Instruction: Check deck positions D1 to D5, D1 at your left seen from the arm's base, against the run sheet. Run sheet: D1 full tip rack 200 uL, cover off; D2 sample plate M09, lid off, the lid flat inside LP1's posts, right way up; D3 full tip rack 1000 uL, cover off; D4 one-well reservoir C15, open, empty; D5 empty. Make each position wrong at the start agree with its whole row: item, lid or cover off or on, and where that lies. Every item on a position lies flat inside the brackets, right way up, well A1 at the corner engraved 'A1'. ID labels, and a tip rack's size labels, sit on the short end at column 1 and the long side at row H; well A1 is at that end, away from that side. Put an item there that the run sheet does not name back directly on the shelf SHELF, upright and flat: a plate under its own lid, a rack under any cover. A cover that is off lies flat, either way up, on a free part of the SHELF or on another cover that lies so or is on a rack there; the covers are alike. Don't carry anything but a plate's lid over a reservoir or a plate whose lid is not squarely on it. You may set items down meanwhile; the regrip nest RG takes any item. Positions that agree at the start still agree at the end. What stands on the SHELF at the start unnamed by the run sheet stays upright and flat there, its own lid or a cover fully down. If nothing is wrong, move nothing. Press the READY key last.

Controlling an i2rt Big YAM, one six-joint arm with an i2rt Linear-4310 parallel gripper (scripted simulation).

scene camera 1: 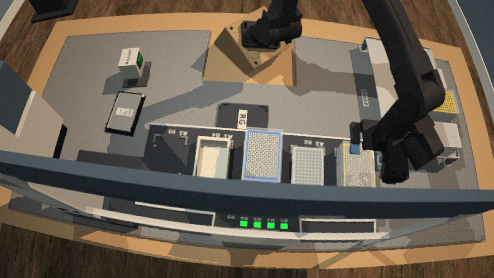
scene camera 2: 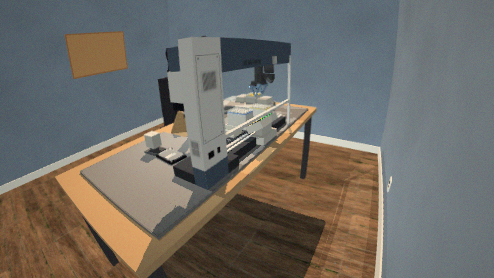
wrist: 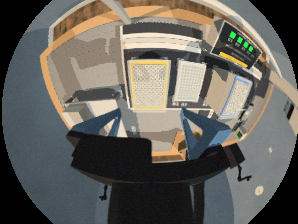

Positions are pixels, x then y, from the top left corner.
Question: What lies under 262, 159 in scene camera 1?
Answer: A clear cover.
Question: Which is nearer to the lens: the flat lid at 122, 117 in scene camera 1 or the white well plate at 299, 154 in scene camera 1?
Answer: The white well plate.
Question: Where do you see a regrip nest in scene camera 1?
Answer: At 227, 117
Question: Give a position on a gantry beam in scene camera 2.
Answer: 230, 47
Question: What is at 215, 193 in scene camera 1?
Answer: A gantry beam.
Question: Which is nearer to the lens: the clear cover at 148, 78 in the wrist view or the white well plate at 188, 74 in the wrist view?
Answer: The clear cover.
